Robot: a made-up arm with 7 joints.
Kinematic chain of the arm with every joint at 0, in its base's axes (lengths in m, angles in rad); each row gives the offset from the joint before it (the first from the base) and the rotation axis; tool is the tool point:
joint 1: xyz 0 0 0.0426 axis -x
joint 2: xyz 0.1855 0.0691 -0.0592 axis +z
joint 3: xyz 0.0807 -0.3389 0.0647 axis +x
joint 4: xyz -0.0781 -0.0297 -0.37 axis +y
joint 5: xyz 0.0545 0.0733 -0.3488 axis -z
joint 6: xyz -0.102 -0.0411 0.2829 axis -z
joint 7: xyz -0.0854 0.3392 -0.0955 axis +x
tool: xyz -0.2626 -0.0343 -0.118
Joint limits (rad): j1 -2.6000..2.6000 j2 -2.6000..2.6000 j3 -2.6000..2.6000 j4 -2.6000..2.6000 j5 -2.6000..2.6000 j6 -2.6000..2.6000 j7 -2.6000..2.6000
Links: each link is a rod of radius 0.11 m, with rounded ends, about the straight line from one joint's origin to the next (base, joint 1, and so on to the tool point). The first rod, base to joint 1, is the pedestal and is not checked.
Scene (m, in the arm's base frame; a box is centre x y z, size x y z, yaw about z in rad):
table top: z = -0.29
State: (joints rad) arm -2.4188 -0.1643 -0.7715 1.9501 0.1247 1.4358 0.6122
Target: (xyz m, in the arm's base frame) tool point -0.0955 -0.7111 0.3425
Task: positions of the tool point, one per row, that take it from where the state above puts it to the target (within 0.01 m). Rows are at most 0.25 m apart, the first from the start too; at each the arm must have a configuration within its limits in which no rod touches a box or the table.
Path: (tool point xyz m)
1: -0.2589 0.5441 0.4443
2: -0.2323 0.3747 0.5119
3: -0.2042 0.1825 0.5301
4: -0.1815 -0.0299 0.5148
5: -0.1601 -0.2573 0.4768
6: -0.1329 -0.4894 0.4196
7: -0.0955 -0.7111 0.3425

